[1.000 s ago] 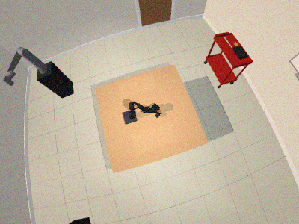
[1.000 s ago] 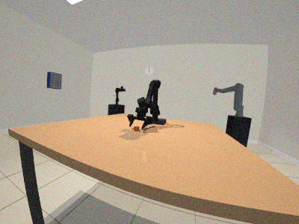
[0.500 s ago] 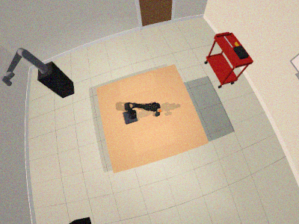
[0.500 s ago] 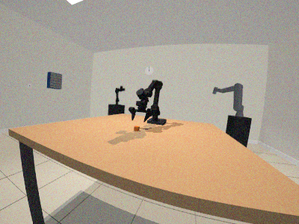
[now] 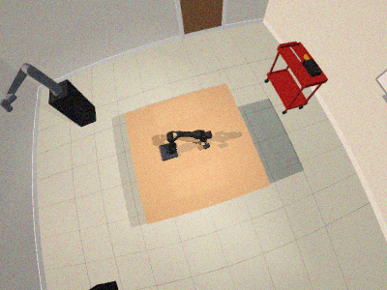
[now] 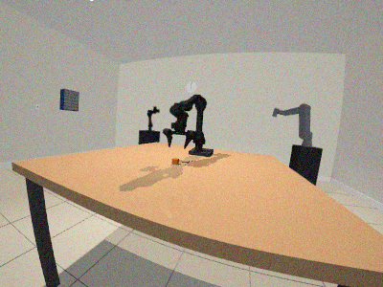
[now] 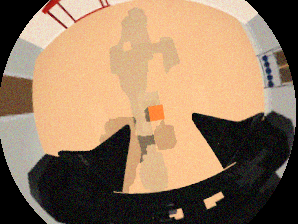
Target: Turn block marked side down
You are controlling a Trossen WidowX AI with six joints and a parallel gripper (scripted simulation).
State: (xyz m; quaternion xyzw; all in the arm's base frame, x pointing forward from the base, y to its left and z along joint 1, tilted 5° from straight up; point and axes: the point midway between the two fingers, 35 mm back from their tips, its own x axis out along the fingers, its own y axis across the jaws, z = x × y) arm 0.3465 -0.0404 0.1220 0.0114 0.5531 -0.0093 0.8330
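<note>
Right now the block is 70 mm below my gripper tip.
</note>
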